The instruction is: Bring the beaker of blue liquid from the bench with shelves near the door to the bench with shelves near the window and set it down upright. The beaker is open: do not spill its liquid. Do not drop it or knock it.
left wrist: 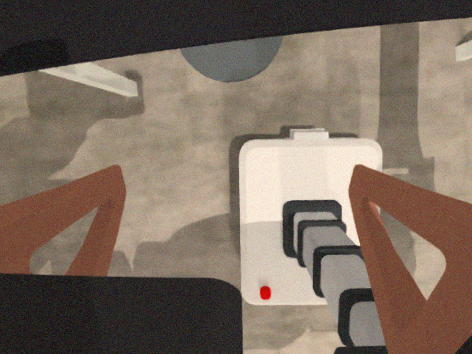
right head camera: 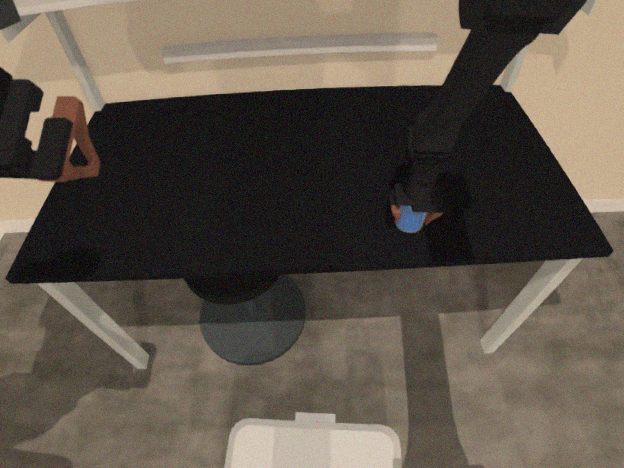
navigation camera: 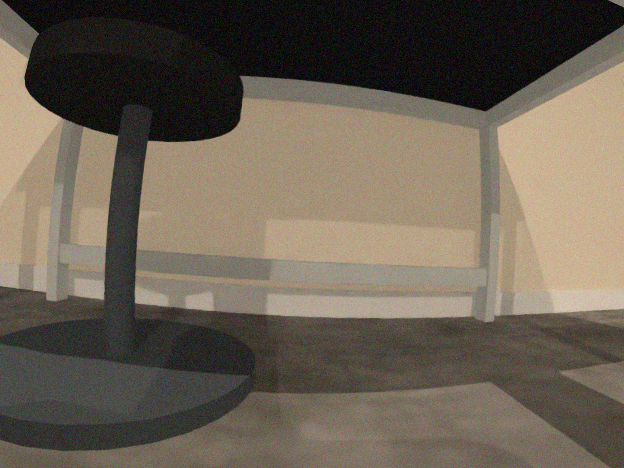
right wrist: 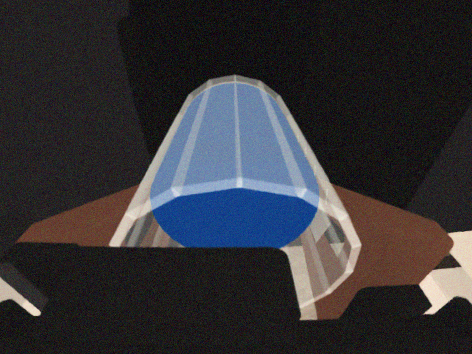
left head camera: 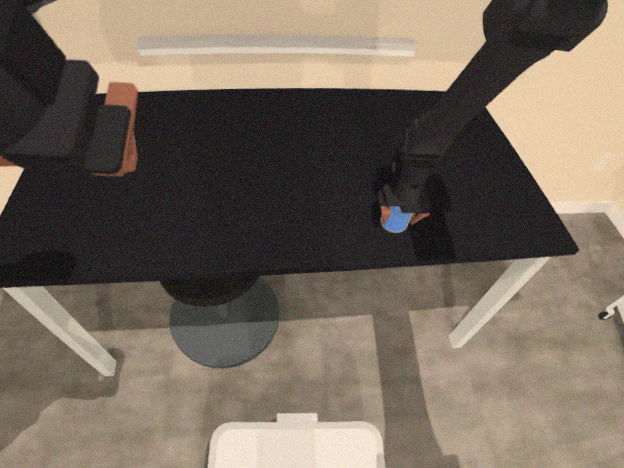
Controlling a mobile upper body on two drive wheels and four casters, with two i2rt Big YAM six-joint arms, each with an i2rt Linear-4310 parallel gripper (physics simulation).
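I can see my left gripper (left head camera: 80,160), and the same left gripper (left wrist: 237,178) is visible there too, as is the left gripper (right head camera: 52,167). My right gripper (left head camera: 397,222) is in sight as well, and I see that right gripper (right wrist: 234,177) again. There is also a beaker of blue liquid (right wrist: 234,170). In the left wrist view the beaker of blue liquid is out of frame, and in the navigation camera view the beaker of blue liquid is out of frame too.
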